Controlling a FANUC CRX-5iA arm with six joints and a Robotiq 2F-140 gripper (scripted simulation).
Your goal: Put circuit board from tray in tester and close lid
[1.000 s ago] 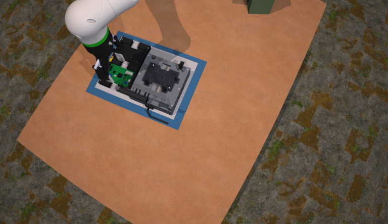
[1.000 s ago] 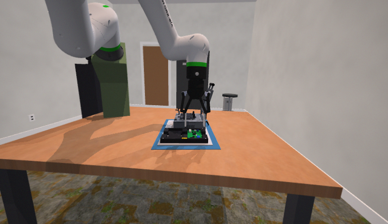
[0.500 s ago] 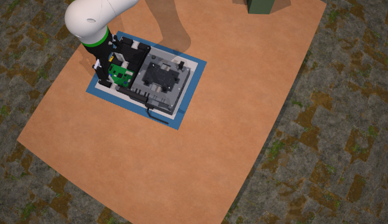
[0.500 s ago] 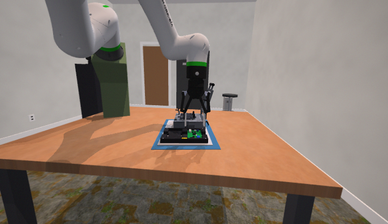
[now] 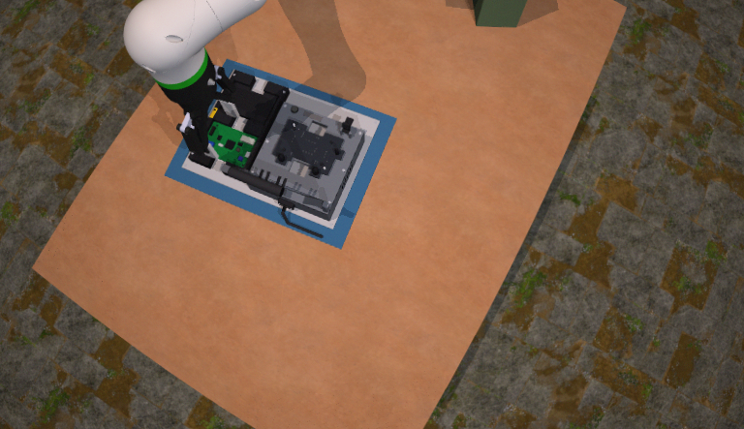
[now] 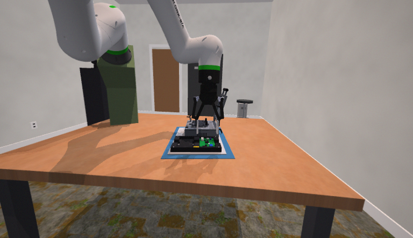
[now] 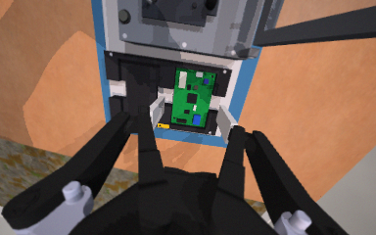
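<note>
Now: hand 70 mm above the green circuit board. Round my hand: lid (170 mm to the left, 90 mm above, 80 mm ahead); then pin plate (180 mm to the left, 40 mm behind, 20 mm below); then latch hook (230 mm to the left, 100 mm behind, 10 mm below).
</note>
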